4 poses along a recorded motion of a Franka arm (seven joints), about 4.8 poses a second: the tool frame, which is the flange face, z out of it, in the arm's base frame.
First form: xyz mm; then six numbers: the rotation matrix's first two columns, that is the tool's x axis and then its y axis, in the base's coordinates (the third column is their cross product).
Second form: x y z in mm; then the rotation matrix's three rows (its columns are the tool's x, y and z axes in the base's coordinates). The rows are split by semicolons. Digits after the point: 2 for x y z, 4 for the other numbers.
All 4 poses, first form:
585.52 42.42 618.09 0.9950 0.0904 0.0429 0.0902 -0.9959 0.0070
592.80 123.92 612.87 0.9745 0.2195 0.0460 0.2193 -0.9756 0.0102
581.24 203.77 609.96 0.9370 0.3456 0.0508 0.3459 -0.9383 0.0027
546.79 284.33 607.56 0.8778 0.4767 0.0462 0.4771 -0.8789 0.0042
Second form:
585.52 42.42 618.09; 0.9950 0.0902 0.0434; 0.0904 -0.9959 -0.0031; 0.0429 0.0070 -0.9991
592.80 123.92 612.87; 0.9745 0.2193 0.0471; 0.2195 -0.9756 0.0001; 0.0460 0.0102 -0.9989
581.24 203.77 609.96; 0.9370 0.3459 0.0486; 0.3456 -0.9383 0.0150; 0.0508 0.0027 -0.9987
546.79 284.33 607.56; 0.8778 0.4771 0.0426; 0.4767 -0.8789 0.0184; 0.0462 0.0042 -0.9989

